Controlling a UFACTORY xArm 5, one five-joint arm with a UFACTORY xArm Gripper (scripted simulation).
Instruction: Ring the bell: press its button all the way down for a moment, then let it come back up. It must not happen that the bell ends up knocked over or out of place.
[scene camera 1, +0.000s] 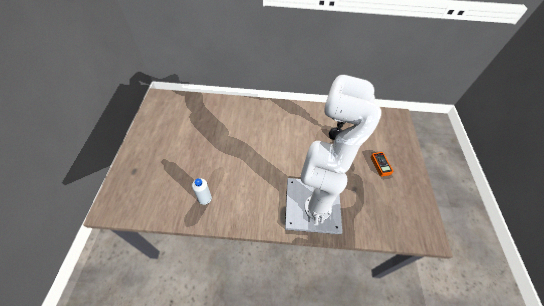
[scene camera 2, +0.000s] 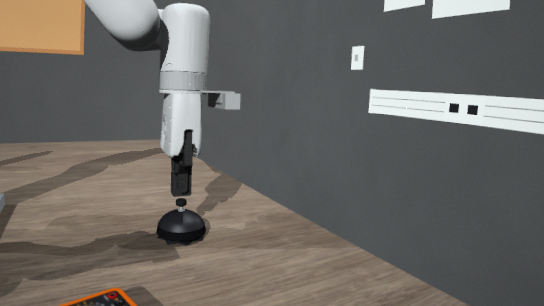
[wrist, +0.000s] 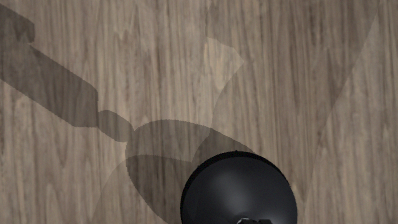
I see my gripper (scene camera 2: 181, 195) and a bell (scene camera 2: 178, 226).
